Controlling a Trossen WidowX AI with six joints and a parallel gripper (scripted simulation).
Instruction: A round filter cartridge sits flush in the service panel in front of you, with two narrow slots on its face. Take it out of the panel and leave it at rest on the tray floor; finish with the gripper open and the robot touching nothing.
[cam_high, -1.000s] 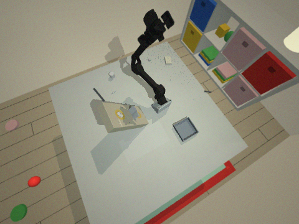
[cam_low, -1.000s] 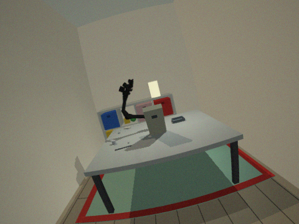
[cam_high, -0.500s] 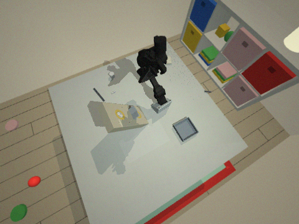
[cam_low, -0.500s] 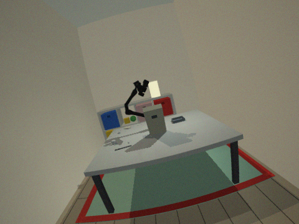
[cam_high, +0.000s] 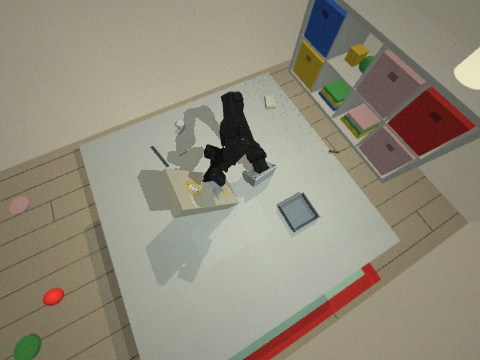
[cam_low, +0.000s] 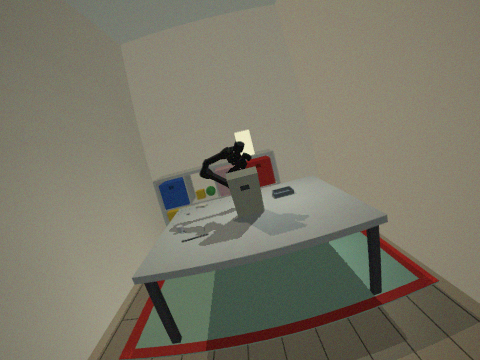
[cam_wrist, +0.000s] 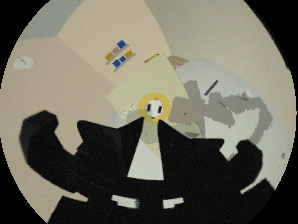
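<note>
Now: gripper tip 60 mm short of the round grey filter cartridge, 10 mm to the left of it and 50 mm above it. Also, from my gripper tip: beige service panel 20 mm ahead, 130 mm below; then small white cylinder 40 mm behind, 500 mm to the right, 270 mm below; then grey tray 360 mm behind, 280 mm to the left, 280 mm below.
</note>
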